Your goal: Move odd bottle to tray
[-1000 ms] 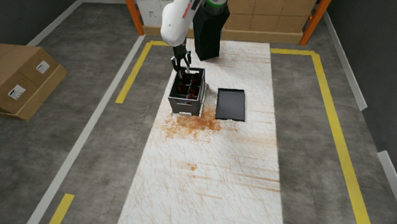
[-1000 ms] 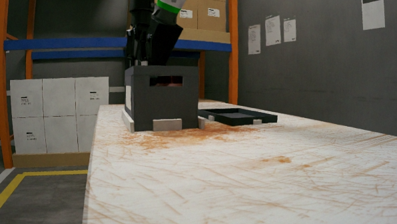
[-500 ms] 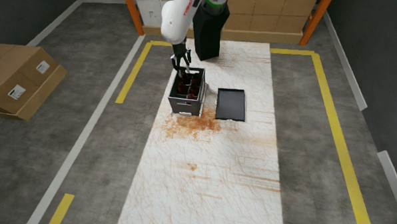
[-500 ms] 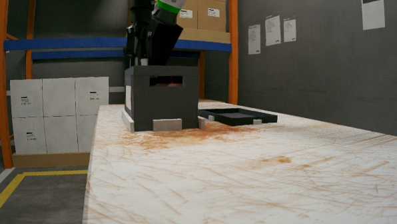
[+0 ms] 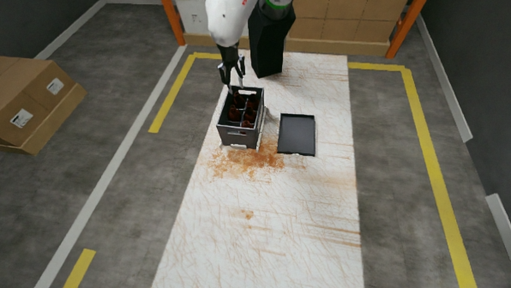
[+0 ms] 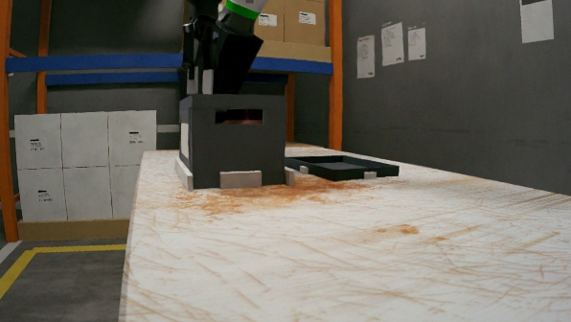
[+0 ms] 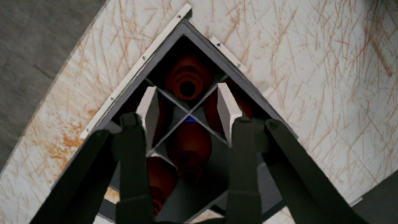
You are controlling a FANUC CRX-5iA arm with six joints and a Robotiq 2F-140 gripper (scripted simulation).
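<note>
Now: hand 80 mm short of the grey crate, 50 mm to the right of it and 140 mm above it. Round my hand: dark tray: 70 mm ahead, 340 mm to the left, 210 mm below.
</note>
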